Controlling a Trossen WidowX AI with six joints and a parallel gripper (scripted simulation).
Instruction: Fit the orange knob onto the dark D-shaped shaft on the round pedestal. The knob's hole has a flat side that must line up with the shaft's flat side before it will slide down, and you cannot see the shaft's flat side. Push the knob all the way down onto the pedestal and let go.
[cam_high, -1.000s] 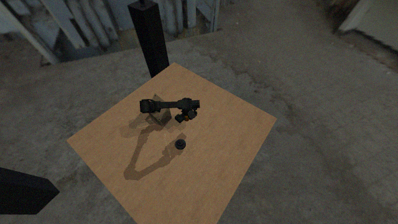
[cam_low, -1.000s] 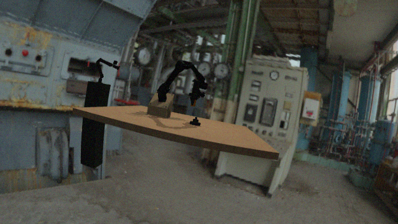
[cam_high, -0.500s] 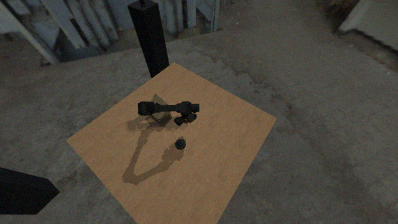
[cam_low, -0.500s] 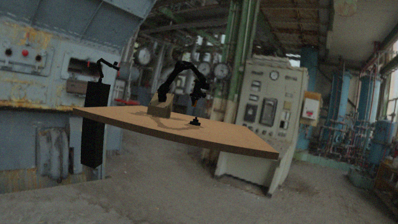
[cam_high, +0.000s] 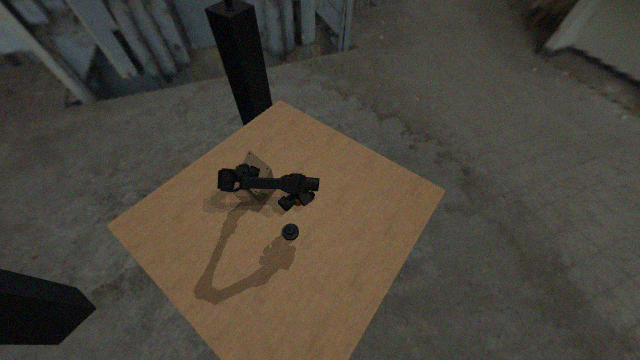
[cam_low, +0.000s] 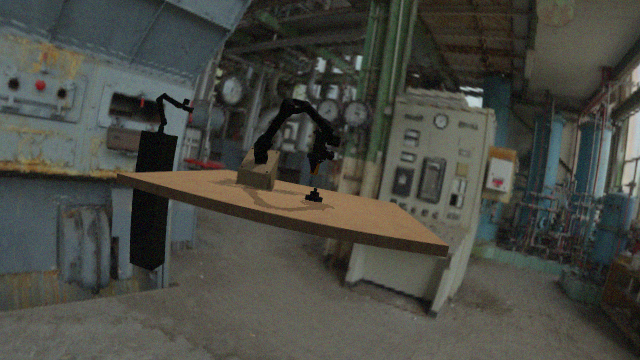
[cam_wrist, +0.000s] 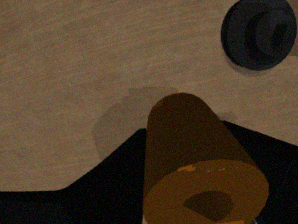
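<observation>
The dark round pedestal is 12 cm to the right of my gripper tip, 10 cm below it and 3 cm ahead of it. Also, from my gripper tip: orange knob (2 cm above).
</observation>
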